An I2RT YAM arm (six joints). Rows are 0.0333 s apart.
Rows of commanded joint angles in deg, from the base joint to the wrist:
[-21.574 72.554 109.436 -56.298 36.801 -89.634]
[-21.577 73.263 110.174 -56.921 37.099 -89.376]
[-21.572 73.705 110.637 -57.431 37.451 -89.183]
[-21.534 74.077 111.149 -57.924 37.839 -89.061]
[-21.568 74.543 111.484 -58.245 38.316 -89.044]
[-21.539 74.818 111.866 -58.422 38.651 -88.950]
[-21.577 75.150 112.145 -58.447 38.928 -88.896]
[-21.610 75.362 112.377 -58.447 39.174 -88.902]
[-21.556 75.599 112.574 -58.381 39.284 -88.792]
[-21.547 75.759 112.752 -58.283 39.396 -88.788]
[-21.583 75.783 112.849 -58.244 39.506 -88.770]
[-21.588 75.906 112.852 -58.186 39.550 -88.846]
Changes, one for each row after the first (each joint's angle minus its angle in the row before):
[-0.003 0.709 0.738 -0.623 0.298 0.258]
[0.005 0.442 0.463 -0.510 0.352 0.193]
[0.038 0.372 0.512 -0.493 0.388 0.122]
[-0.034 0.466 0.335 -0.321 0.477 0.017]
[0.029 0.275 0.382 -0.177 0.335 0.094]
[-0.038 0.332 0.279 -0.025 0.277 0.054]
[-0.033 0.212 0.232 0.000 0.246 -0.006]
[0.054 0.237 0.197 0.066 0.110 0.110]
[0.009 0.160 0.178 0.098 0.112 0.004]
[-0.036 0.024 0.097 0.039 0.110 0.018]
[-0.005 0.123 0.003 0.058 0.044 -0.076]

